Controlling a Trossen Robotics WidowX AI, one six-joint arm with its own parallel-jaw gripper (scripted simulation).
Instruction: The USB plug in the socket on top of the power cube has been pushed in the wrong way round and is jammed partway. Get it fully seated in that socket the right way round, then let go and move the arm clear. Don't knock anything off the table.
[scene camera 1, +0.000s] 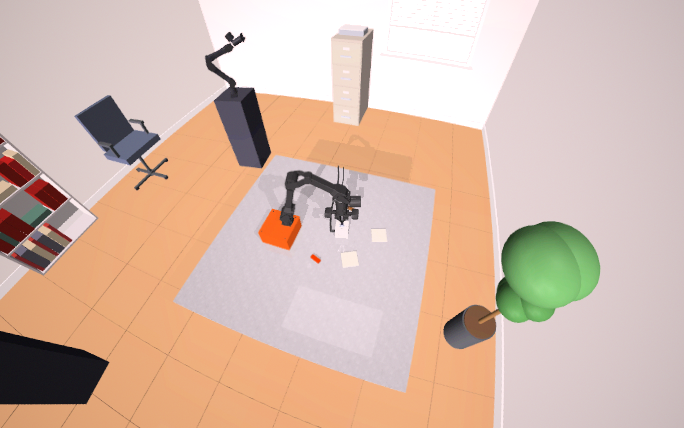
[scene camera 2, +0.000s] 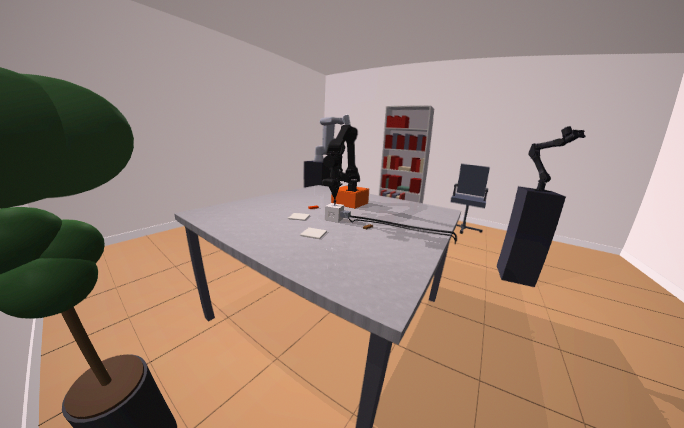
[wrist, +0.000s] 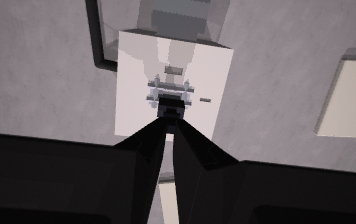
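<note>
Black usb plug (wrist: 170, 106) held in my gripper (wrist: 170, 126).
</note>
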